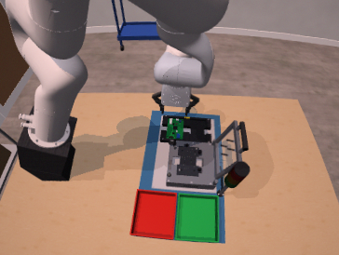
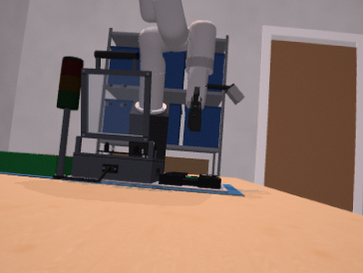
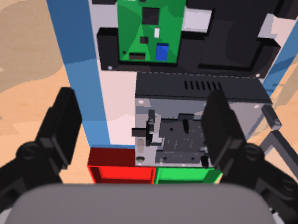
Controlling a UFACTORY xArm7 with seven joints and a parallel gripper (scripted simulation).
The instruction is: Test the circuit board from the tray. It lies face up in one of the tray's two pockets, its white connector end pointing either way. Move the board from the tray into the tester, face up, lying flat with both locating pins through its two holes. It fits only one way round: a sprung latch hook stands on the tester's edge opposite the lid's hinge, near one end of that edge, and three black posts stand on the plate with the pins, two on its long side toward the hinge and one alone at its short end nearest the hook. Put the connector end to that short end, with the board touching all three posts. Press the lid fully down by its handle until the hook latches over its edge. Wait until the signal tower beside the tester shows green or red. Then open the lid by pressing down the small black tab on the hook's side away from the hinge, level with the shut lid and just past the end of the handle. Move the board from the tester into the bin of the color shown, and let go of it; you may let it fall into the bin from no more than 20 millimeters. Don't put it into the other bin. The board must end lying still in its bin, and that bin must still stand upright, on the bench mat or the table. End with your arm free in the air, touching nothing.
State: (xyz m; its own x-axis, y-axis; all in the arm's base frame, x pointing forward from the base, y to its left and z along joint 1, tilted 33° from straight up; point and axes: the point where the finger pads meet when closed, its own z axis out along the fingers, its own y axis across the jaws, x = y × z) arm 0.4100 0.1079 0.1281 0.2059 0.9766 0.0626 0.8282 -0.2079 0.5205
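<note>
The green circuit board is 130 mm below my hand, 10 mm to the left of it and 10 mm ahead of it. The rest, counted from my hand: tester's clear lid (210 mm to the right, 140 mm ahead, 30 mm above); tester's plate (170 mm to the right, 80 mm below, 30 mm ahead); latch hook (100 mm to the right, 70 mm below, 20 mm behind).
</note>
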